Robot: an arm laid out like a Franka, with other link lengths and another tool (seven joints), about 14 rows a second.
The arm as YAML. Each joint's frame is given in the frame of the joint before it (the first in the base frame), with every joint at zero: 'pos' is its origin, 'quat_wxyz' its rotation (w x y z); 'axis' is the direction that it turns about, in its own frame. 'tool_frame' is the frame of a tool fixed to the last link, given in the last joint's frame.
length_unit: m
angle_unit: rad
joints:
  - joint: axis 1
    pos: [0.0, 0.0, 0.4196]
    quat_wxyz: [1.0, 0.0, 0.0, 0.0]
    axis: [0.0, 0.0, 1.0]
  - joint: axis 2
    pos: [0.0, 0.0, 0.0]
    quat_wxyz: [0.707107, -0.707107, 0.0, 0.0]
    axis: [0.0, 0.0, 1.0]
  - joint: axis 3
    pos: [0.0, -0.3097, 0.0]
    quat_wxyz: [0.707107, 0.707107, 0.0, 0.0]
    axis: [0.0, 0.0, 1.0]
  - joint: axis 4
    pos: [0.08, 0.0, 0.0]
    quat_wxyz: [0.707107, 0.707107, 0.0, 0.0]
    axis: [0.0, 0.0, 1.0]
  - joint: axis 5
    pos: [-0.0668, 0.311, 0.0]
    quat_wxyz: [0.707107, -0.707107, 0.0, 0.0]
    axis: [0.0, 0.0, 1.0]
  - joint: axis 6
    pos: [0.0, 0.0, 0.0]
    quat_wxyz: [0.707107, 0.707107, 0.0, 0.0]
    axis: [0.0, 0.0, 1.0]
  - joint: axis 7
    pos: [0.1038, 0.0, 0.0]
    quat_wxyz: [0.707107, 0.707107, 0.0, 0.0]
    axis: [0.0, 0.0, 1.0]
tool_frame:
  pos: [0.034, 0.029, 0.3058]
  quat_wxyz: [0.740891, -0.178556, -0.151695, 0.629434]
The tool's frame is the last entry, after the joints.
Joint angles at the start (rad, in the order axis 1, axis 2, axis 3, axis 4, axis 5, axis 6, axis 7):
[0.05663 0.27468 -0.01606 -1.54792 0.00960 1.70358 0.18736]
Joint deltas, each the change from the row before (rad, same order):
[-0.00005 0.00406 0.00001 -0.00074 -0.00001 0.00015 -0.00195]
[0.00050 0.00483 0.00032 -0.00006 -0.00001 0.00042 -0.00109]
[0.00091 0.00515 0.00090 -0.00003 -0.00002 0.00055 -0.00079]
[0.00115 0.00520 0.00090 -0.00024 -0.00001 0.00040 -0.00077]
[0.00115 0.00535 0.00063 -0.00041 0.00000 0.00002 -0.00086]
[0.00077 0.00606 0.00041 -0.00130 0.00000 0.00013 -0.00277]
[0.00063 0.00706 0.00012 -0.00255 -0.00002 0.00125 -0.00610]
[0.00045 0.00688 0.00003 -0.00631 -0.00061 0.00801 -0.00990]
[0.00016 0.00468 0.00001 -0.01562 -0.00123 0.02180 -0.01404]
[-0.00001 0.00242 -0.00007 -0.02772 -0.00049 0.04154 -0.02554]
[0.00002 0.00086 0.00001 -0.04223 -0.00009 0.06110 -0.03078]
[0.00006 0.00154 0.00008 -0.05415 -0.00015 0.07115 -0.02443]
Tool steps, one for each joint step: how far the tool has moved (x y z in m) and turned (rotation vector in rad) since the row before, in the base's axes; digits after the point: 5 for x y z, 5 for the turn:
[-0.00037 0.00001 -0.00262 -0.00003 0.00464 0.00189]
[-0.00013 0.00049 -0.00276 -0.00004 0.00447 0.00189]
[-0.00012 0.00104 -0.00292 0.00006 0.00464 0.00256]
[-0.00026 0.00117 -0.00305 0.00005 0.00505 0.00277]
[-0.00046 0.00101 -0.00323 -0.00003 0.00574 0.00260]
[-0.00075 0.00071 -0.00399 0.00010 0.00723 0.00390]
[-0.00082 0.00054 -0.00498 0.00046 0.00836 0.00676]
[0.00014 0.00036 -0.00582 0.00066 0.00517 0.01037]
[0.00153 0.00018 -0.00715 0.00108 -0.00151 0.01426]
[0.00388 0.00068 -0.00908 0.00395 -0.01130 0.02508]
[0.00467 0.00103 -0.01218 0.00502 -0.01787 0.03020]
[0.00227 0.00075 -0.01617 0.00350 -0.01537 0.02405]

